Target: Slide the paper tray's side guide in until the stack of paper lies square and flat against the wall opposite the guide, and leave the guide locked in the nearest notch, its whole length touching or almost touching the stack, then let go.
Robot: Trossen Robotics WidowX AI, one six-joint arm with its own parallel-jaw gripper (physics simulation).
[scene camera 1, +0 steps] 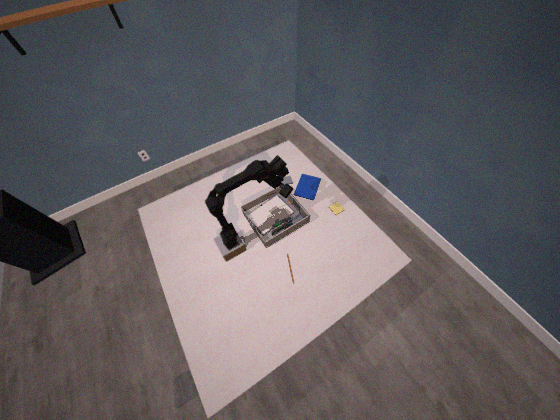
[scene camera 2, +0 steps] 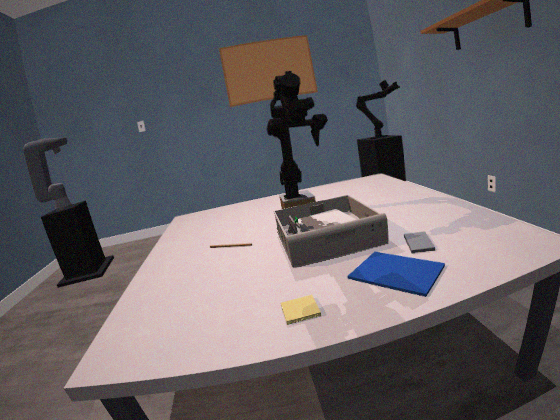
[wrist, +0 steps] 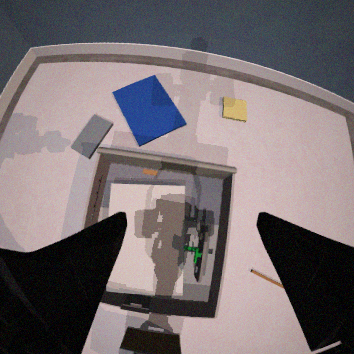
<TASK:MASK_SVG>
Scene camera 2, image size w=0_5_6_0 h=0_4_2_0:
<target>my gripper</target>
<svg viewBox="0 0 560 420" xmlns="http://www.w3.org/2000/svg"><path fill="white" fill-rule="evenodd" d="M312 97L286 103L283 106L287 122L283 122L282 118L270 119L267 126L268 135L277 137L291 150L292 146L286 128L310 126L316 146L319 146L319 132L324 128L328 119L325 114L315 114L312 119L305 120L305 116L308 114L307 111L314 107Z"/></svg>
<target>white paper stack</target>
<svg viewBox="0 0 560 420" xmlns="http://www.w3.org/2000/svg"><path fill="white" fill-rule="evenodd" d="M357 219L338 209L333 209L300 218L298 223L296 222L296 226L303 232Z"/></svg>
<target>blue book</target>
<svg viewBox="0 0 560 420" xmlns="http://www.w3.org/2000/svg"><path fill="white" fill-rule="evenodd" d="M347 278L426 297L445 267L445 263L374 252L352 271Z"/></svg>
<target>yellow sticky pad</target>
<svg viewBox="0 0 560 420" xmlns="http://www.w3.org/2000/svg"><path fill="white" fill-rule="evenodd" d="M312 295L281 302L287 325L321 316L321 311Z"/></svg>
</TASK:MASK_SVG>
